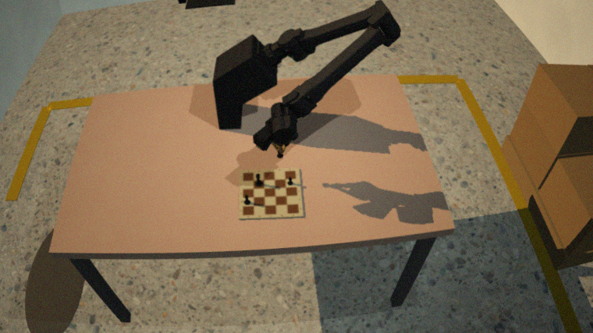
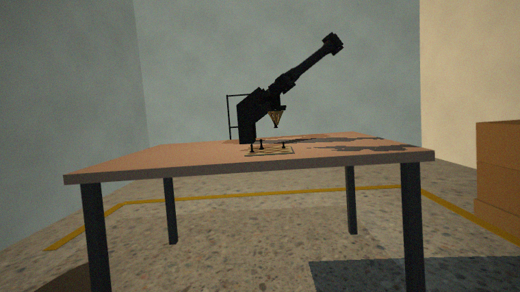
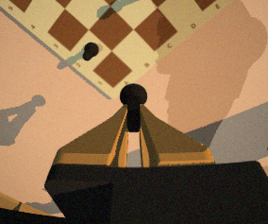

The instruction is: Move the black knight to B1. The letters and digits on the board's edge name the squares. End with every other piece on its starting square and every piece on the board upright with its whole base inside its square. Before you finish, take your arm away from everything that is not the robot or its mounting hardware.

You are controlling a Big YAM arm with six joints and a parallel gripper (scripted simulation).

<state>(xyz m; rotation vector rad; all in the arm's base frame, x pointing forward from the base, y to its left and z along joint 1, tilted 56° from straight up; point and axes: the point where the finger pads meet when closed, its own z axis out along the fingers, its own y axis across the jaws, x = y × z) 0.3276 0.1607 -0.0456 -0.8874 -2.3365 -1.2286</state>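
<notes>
Right now the pawn is 11 cm below my hand, 4 cm ahead of it and 3 cm to the left of it. The rest, counted from my hand: chessboard 13 cm below, 8 cm ahead, 4 cm to the right; black chess piece 13 cm ahead, 12 cm to the right, 10 cm below.
</notes>
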